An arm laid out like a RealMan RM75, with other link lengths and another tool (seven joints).
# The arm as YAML. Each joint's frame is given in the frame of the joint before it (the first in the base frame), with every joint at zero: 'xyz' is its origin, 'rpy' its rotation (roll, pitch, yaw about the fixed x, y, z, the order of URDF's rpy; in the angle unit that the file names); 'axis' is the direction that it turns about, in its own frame. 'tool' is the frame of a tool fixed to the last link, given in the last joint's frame.
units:
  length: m
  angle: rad
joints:
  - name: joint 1
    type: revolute
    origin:
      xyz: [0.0, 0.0, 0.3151]
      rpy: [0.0, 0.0, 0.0]
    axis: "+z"
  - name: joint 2
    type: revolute
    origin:
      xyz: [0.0, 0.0, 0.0]
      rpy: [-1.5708, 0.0, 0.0]
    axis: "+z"
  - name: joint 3
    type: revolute
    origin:
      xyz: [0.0, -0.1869, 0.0]
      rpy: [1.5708, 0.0, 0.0]
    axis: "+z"
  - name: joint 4
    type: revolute
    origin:
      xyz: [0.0, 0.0, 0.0]
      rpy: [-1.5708, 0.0, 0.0]
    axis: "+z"
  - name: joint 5
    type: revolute
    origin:
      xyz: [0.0, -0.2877, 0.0]
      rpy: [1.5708, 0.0, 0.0]
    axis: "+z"
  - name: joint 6
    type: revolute
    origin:
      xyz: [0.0, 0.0, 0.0]
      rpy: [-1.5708, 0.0, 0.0]
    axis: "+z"
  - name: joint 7
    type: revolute
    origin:
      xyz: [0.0, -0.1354, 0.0]
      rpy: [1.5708, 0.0, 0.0]
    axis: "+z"
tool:
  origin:
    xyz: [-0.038, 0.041, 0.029]
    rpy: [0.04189, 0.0, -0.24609]
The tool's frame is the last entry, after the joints.
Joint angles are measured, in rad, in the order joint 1, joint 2, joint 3, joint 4, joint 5, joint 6, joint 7. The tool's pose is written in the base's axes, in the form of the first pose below.
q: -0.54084 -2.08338 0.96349 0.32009 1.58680 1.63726 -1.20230
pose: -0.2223, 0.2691, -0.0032, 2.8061, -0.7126, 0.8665
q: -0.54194 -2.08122 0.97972 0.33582 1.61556 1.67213 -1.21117
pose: -0.2215, 0.2629, -0.0007, 2.7795, -0.6761, 0.8397
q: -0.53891 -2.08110 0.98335 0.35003 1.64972 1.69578 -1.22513
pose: -0.2227, 0.2574, 0.0014, 2.7601, -0.6414, 0.8290
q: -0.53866 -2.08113 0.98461 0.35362 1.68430 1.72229 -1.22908
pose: -0.2242, 0.2505, 0.0025, 2.7367, -0.6091, 0.8179
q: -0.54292 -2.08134 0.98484 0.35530 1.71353 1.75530 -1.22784
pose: -0.2240, 0.2443, 0.0042, 2.7075, -0.5849, 0.8020
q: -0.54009 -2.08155 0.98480 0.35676 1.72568 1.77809 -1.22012
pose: -0.2247, 0.2400, 0.0057, 2.6906, -0.5794, 0.7923
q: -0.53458 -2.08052 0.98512 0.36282 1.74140 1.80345 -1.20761
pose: -0.2265, 0.2355, 0.0081, 2.6785, -0.5739, 0.7735
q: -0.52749 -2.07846 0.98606 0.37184 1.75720 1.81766 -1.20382
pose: -0.2293, 0.2324, 0.0104, 2.6757, -0.5629, 0.7609
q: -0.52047 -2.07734 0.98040 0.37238 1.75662 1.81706 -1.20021
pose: -0.2312, 0.2320, 0.0111, 2.6816, -0.5697, 0.7649
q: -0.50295 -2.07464 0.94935 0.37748 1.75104 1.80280 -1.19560
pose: -0.2357, 0.2354, 0.0137, 2.7152, -0.6020, 0.7804
